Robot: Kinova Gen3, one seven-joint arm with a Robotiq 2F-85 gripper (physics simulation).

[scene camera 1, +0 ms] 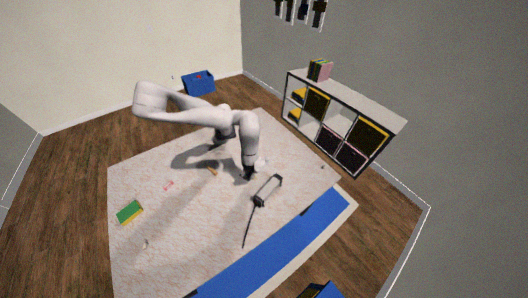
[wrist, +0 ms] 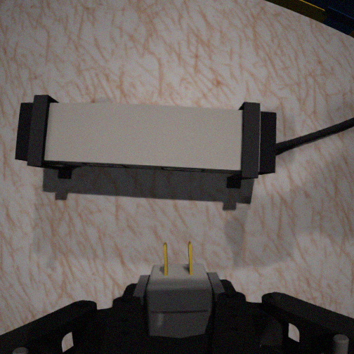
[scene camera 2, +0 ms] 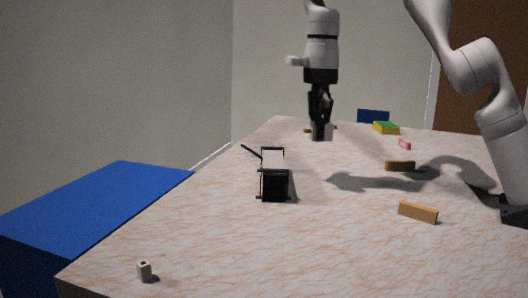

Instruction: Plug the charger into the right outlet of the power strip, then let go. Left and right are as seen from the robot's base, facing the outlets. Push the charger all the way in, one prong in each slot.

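Frame: origin at the arm's base, x ahead, y left, z up, level; millimetres.
Where they show: gripper, fingertip midpoint: (scene camera 1: 250,177) (scene camera 2: 317,139).
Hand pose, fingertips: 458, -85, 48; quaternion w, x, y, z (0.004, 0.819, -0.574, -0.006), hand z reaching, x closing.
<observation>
Each offset is from my fingertips to the top centre of the thing, as dx, dy, dz. "spot": to the spot under its first point.
The power strip @[+86, +55, -36] (scene camera 1: 268,189) (scene camera 2: 273,159) (wrist: 145,135), a light bar with black ends, lies on the table. In the wrist view its outlet side faces the gripper and shows as a thin edge; the right outlet (wrist: 183,168) and left outlet (wrist: 105,165) are dark slivers, their slots hidden. My gripper (scene camera 1: 247,175) (scene camera 2: 321,131) (wrist: 178,289) is shut on the grey charger @[+0, +0, +39] (scene camera 2: 328,132) (wrist: 178,300) and holds it above the table, apart from the strip. Its two gold prongs (wrist: 165,259) (wrist: 190,259) point towards the strip, roughly in line with the right outlet across the view.
The strip's black cord @[spot: +178, -140, -91] (scene camera 1: 247,227) (scene camera 2: 250,150) (wrist: 315,135) runs from its far-right end in the wrist view. Wooden blocks @[-216, +146, -72] (scene camera 2: 418,212) @[-215, -139, -70] (scene camera 2: 400,165), a pink piece @[-261, -398, -74] (scene camera 1: 168,185) (scene camera 2: 404,144), a green-yellow block @[-216, -626, -66] (scene camera 1: 129,212) (scene camera 2: 386,127) and a small beige block @[+167, +447, -72] (scene camera 2: 144,271) lie on the table.
</observation>
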